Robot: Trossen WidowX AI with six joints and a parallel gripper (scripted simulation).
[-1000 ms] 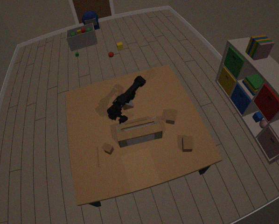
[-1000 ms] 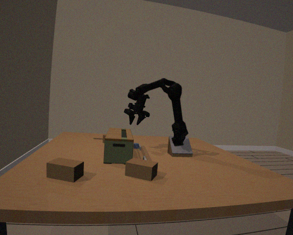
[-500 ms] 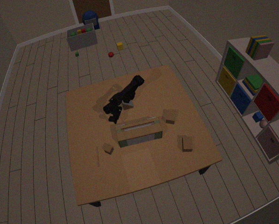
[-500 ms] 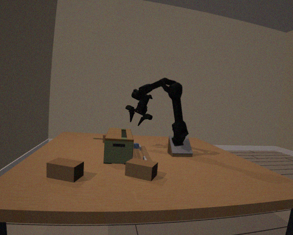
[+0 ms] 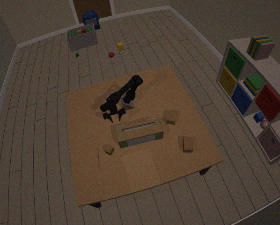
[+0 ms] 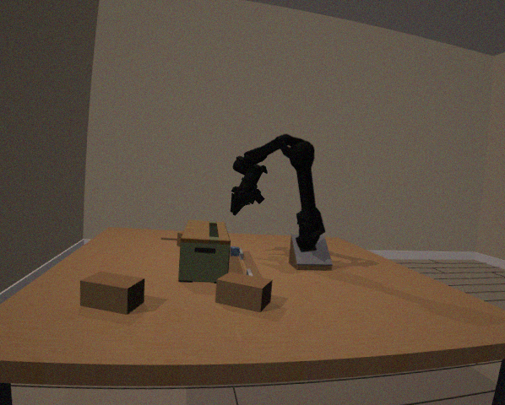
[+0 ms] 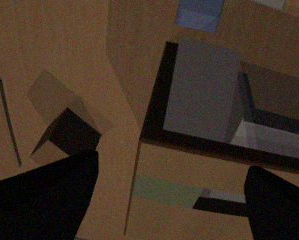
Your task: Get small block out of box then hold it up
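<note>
The small blue block lies 20 mm behind my gripper tip, 10 mm to the left of it and 150 mm below it. The rest, counted from my gripper tip: clear-fronted box 90 mm ahead, 160 mm to the left, 110 mm below; thin stick 170 mm ahead, 270 mm to the right, 160 mm below.
</note>
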